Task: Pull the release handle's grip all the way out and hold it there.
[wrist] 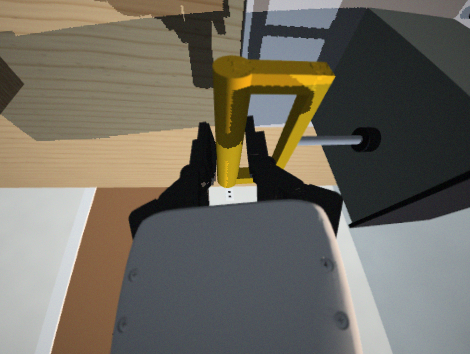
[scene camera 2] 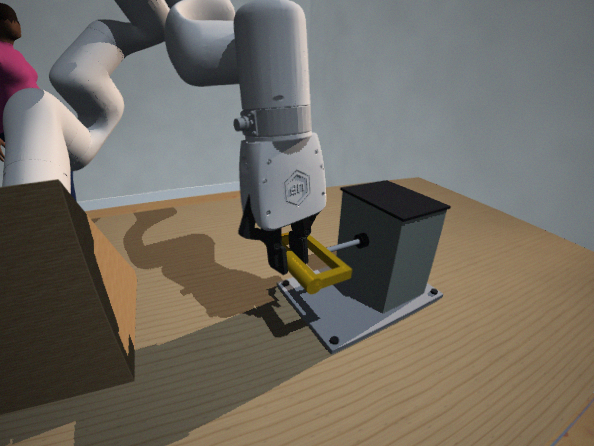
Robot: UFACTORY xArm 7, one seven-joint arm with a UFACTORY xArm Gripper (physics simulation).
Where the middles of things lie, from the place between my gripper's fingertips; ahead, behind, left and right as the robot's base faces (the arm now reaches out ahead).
Scene:
My gripper is now 140 mm short of the grey base plate (scene camera 2: 339, 316) and 90 mm above it.

